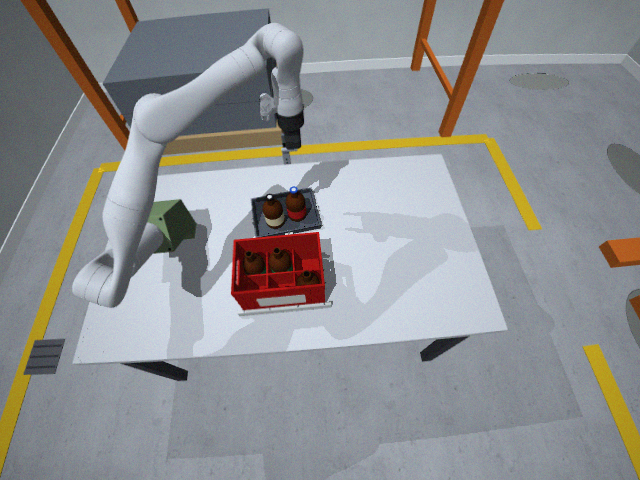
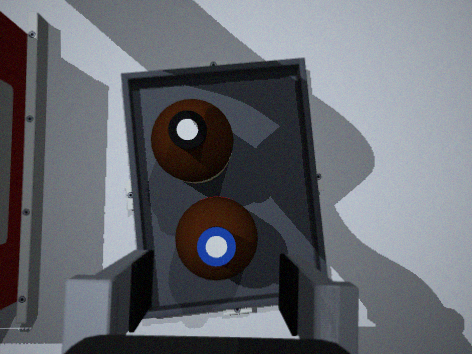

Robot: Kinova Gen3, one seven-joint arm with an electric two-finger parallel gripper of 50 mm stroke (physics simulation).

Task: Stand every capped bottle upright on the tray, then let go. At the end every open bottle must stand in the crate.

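Pixels of known places: gripper, between the fingertips: (image 1: 287,157) (image 2: 216,279); arm's base, origin of its link: (image 1: 149,235).
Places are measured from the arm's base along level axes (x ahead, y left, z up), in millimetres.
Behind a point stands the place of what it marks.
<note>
A brown bottle with a blue-rimmed cap and red label (image 1: 296,205) {y 122, x 481, z -90 mm} (image 2: 216,212) {y 155, x 454, z -79 mm} stands upright on the dark grey tray (image 1: 313,198) {y 212, x 550, z -173 mm} (image 2: 310,150) {y 253, x 393, z -172 mm}. A brown bottle with a black-rimmed, white-topped cap and cream label (image 1: 273,210) {y 106, x 397, z -83 mm} (image 2: 210,112) {y 150, x 370, z -81 mm} stands upright beside it, apart from it. Three brown open bottles stand in the red crate (image 1: 289,298) {y -228, x 430, z -100 mm} (image 2: 11,285) {y -45, x 526, z -160 mm}: two in the back row, at the left (image 1: 253,263) {y -105, x 325, z -72 mm} and middle (image 1: 279,260) {y -106, x 409, z -71 mm}, and one at the front right (image 1: 307,279) {y -193, x 493, z -50 mm}. My gripper (image 1: 287,161) {y 155, x 473, z 120 mm} (image 2: 216,279) {y 155, x 473, z 120 mm} is open and empty, high above the tray's far side.
The crate stands close in front of the tray on the white table (image 1: 403,196) {y 191, x 922, z -197 mm}. A green block-like object (image 1: 178,222) {y 78, x 67, z -51 mm} is beside the arm's base at the left. A large grey box (image 1: 191,51) and orange posts (image 1: 470,67) stand behind the table.
</note>
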